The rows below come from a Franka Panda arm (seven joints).
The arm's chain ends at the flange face. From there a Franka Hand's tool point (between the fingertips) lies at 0.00 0.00 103.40 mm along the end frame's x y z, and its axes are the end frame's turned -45 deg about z.
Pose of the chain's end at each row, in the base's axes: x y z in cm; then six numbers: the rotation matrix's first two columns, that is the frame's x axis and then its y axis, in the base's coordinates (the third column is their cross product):
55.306, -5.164, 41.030, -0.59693, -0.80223, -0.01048, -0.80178, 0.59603, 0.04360
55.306, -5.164, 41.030, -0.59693, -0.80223, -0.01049, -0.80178, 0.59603, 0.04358
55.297, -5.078, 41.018, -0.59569, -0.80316, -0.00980, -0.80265, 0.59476, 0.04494
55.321, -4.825, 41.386, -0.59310, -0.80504, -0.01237, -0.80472, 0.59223, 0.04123
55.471, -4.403, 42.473, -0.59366, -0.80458, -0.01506, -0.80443, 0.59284, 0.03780
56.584, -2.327, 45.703, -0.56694, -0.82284, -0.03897, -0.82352, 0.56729, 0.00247
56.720, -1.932, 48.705, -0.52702, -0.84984, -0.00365, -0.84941, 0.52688, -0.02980
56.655, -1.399, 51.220, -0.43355, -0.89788, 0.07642, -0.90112, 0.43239, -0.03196
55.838, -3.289, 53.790, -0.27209, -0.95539, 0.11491, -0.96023, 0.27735, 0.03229
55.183, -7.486, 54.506, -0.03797, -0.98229, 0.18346, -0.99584, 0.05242, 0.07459
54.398, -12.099, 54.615, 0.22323, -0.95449, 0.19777, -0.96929, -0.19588, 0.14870
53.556, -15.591, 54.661, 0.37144, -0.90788, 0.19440, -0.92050, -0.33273, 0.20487
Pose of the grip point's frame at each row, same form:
55.009, -4.808, 30.700, 0.14485, -0.98872, -0.03824, -0.98904, -0.14581, 0.02342
55.009, -4.808, 30.700, 0.14485, -0.98872, -0.03823, -0.98904, -0.14581, 0.02340
54.984, -4.720, 30.689, 0.14634, -0.98848, -0.03871, -0.98878, -0.14736, 0.02485
55.054, -4.469, 31.055, 0.14964, -0.98802, -0.03790, -0.98841, -0.15048, 0.02041
55.249, -4.046, 32.142, 0.14904, -0.98813, -0.03738, -0.98860, -0.14972, 0.01608
56.792, -1.981, 35.371, 0.18143, -0.98297, -0.02930, -0.98320, -0.18070, -0.02581
57.002, -2.062, 38.370, 0.22796, -0.97349, 0.01849, -0.97328, -0.22837, -0.02365
56.610, -2.254, 40.916, 0.33062, -0.94064, 0.07664, -0.94375, -0.32915, 0.03144
55.189, -4.339, 43.524, 0.48659, -0.87168, 0.05842, -0.87138, -0.47945, 0.10409
54.326, -9.346, 44.371, 0.67732, -0.73165, 0.07698, -0.73101, -0.65752, 0.18247
53.331, -14.424, 44.597, 0.84324, -0.53642, 0.03470, -0.52754, -0.81343, 0.24499
52.302, -18.228, 44.742, 0.91354, -0.40669, -0.00740, -0.38824, -0.87724, 0.28233

